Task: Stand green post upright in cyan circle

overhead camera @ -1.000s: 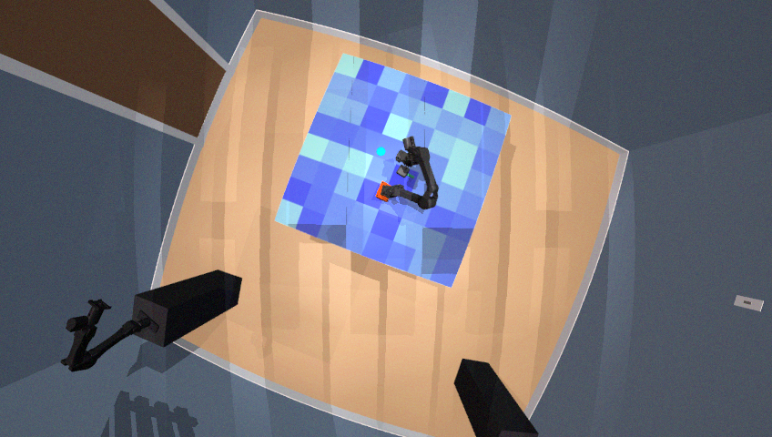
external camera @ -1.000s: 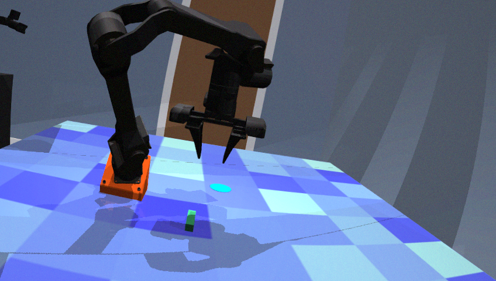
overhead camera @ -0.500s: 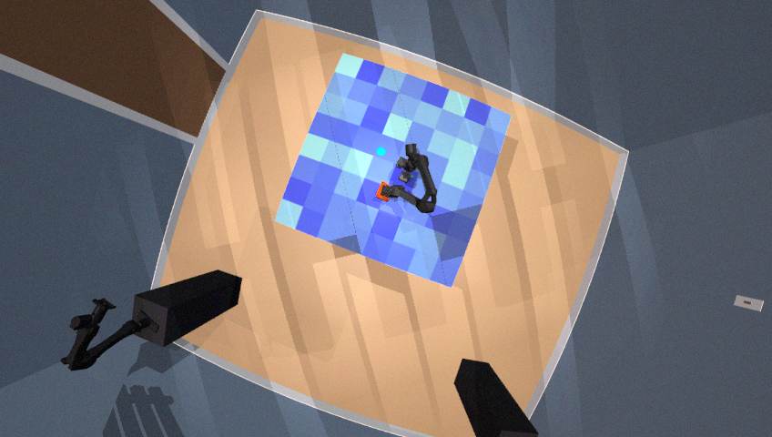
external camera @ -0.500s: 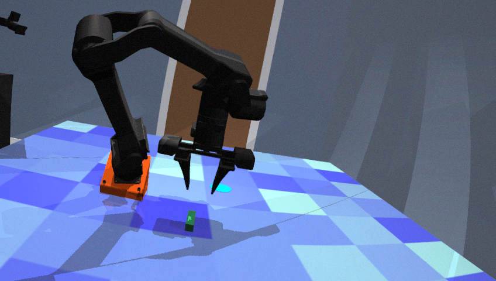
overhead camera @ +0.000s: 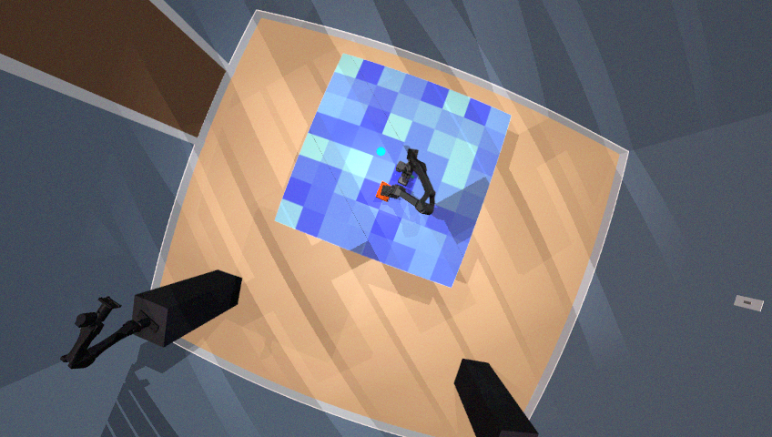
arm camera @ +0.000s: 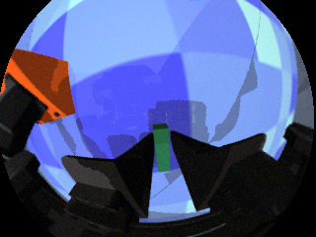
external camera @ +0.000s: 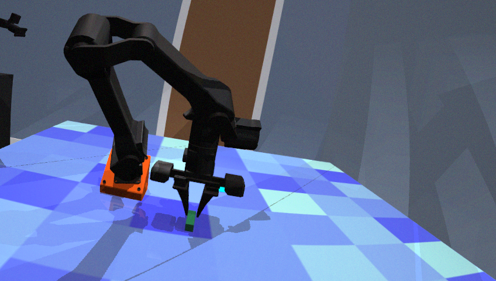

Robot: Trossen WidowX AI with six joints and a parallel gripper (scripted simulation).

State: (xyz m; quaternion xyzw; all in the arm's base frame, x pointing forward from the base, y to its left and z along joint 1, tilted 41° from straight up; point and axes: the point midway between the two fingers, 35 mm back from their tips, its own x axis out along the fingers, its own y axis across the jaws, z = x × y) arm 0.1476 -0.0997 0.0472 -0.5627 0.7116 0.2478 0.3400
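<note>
The cyan circle lies 110 mm ahead of my gripper tip, 200 mm to the left of it and 10 mm below it. Also, from my gripper tip: green post 20 mm to the right.
</note>
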